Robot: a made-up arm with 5 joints.
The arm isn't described. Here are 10 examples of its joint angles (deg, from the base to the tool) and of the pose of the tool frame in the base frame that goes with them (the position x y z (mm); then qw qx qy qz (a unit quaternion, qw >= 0)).
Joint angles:
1: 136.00 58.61 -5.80 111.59 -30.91
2: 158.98 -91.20 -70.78 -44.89 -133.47
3: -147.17 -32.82 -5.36 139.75 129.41
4: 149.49 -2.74 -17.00 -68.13 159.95
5: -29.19 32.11 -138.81 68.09 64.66
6: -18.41 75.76 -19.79 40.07 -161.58
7: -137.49 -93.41 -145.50 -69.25 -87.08
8: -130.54 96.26 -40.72 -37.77 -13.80
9: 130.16 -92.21 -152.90 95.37 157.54
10: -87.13 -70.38 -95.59 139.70 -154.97
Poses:
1: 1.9 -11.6 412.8 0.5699 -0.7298 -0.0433 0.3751
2: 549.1 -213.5 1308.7 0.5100 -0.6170 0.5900 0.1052
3: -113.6 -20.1 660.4 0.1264 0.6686 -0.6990 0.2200
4: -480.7 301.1 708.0 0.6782 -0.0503 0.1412 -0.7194
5: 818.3 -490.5 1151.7 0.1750 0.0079 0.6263 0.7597
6: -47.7 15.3 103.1 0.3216 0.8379 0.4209 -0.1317
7: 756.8 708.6 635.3 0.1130 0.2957 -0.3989 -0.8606
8: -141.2 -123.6 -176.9 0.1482 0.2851 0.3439 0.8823
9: 644.4 -750.0 945.1 0.4250 -0.0602 0.6338 -0.6434
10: -35.3 285.4 1285.7 0.8901 0.2775 -0.3604 -0.0290
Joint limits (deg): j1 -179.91..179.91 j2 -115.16..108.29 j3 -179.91..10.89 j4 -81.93..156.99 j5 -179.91..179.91
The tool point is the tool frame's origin. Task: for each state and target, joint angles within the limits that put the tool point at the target. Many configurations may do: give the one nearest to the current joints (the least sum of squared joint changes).
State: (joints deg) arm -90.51 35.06 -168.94 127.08 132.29
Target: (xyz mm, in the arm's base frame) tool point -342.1 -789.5 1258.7
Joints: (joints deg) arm -110.22 38.09 -166.42 85.42 127.20
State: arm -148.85 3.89 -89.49 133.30 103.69
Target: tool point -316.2 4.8 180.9
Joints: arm -173.26 63.28 -49.34 119.31 101.16
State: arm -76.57 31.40 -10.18 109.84 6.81
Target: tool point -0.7 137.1 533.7
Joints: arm -103.53 56.89 10.89 100.31 2.81
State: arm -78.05 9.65 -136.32 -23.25 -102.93
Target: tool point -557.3 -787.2 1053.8
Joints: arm -124.54 26.68 -98.48 -30.22 -104.16
